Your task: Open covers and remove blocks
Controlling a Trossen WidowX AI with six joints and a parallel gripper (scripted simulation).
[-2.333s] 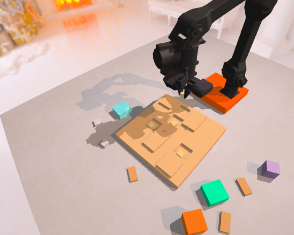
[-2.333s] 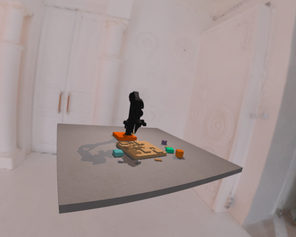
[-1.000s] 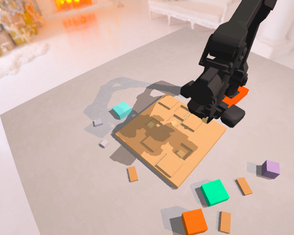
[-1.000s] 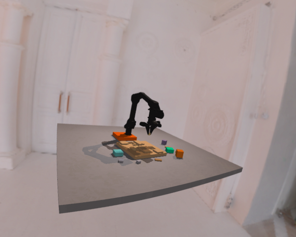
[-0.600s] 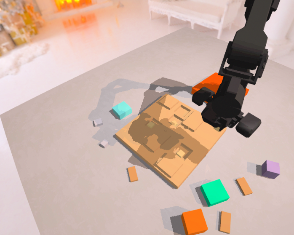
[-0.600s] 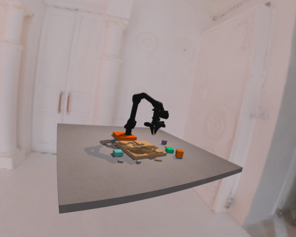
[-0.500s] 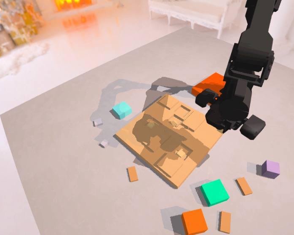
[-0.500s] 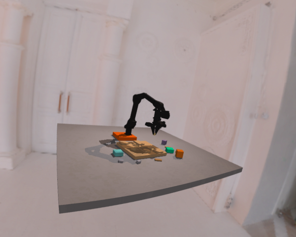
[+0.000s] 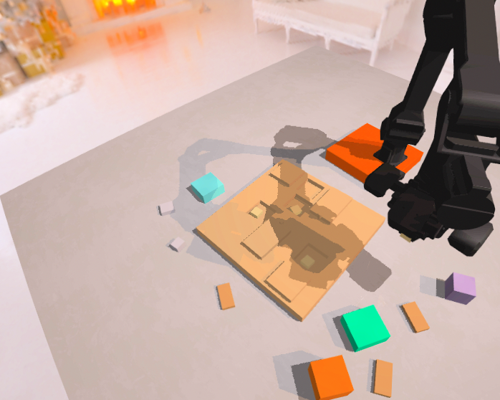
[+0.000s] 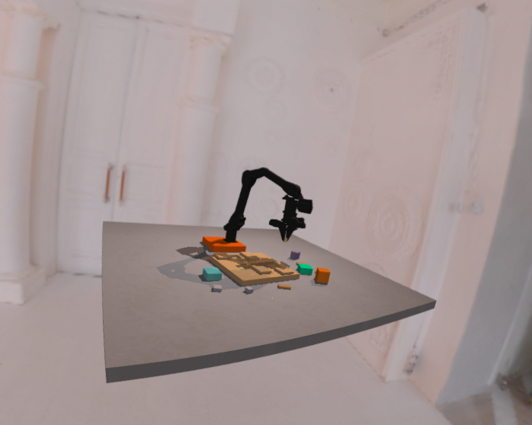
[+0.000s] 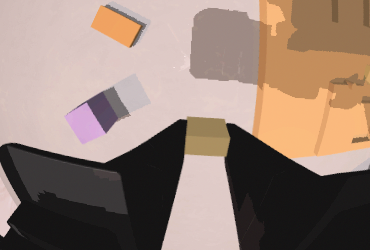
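The purple cube is 5 cm behind my gripper tip, 12 cm to the left of it and 9 cm below it. From my gripper tip the other things lie so: orange block (25 cm ahead, 7 cm to the left, 9 cm below); cyan block (16 cm ahead, 42 cm to the right, 10 cm below); green block (14 cm ahead, 5 cm to the left, 10 cm below).
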